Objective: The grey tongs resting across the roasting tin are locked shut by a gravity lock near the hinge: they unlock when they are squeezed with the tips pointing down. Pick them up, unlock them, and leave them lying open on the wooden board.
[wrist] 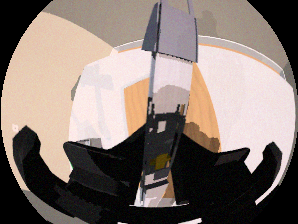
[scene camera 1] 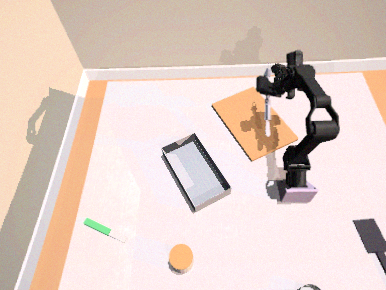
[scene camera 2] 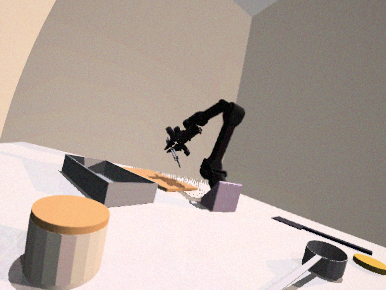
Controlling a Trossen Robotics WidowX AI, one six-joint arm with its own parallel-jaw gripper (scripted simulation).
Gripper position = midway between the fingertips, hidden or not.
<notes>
In view: the gripper [scene camera 1: 261,93], a wooden board [scene camera 1: 243,113] and a roasting tin [scene camera 2: 113,186].
The gripper is seen too in the wrist view [wrist: 157,127]. The wooden board shows as well in the wrist view [wrist: 201,126]. The roasting tin shows as well in scene camera 1 [scene camera 1: 203,183].
</notes>
